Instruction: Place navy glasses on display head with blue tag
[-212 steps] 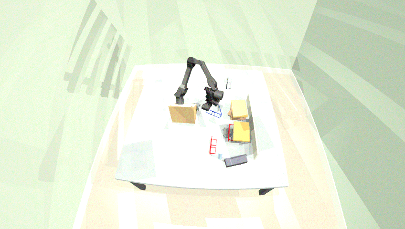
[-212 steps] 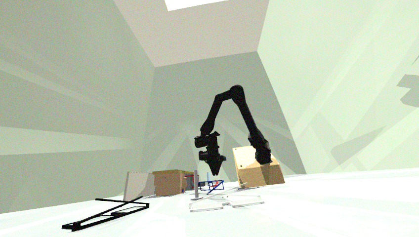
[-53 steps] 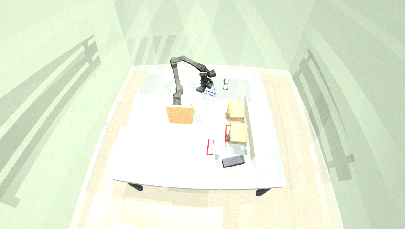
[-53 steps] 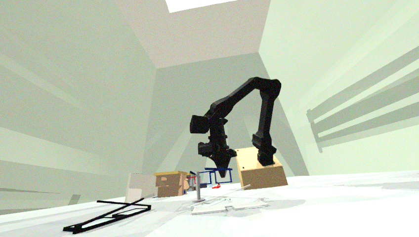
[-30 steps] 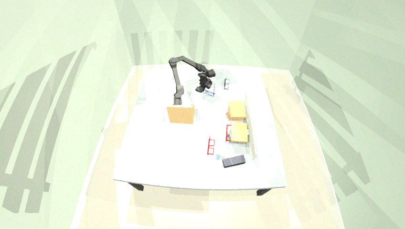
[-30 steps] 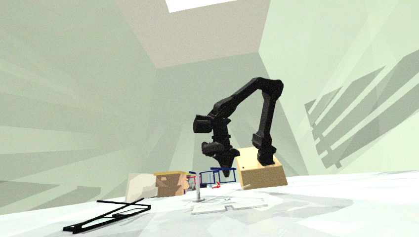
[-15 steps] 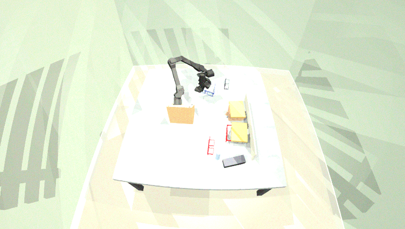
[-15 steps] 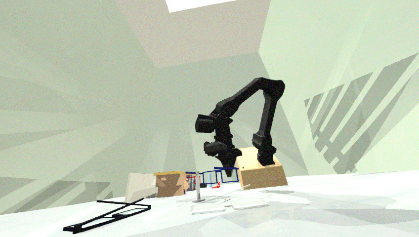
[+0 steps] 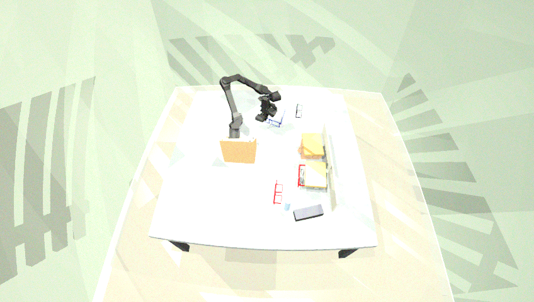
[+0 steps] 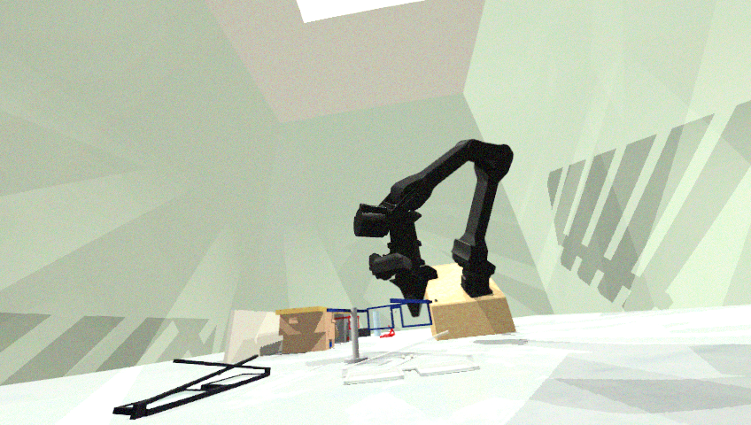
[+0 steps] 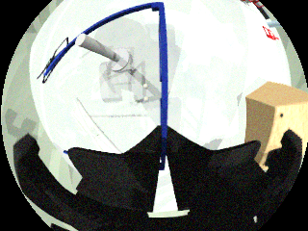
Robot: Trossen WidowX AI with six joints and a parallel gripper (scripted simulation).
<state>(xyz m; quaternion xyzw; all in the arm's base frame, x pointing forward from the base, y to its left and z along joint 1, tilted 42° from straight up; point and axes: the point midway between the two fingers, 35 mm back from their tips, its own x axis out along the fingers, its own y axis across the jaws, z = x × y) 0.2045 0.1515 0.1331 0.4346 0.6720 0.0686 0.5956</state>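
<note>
Right now the grey post is 110 mm ahead of my gripper tip, 10 mm to the left of it and 40 mm below it. The rest, counted from my gripper tip: pale blue block 100 mm ahead, 640 mm to the right, 10 mm below; display head 260 mm ahead, 260 mm to the right; tall panel 380 mm ahead, 380 mm to the right.
</note>
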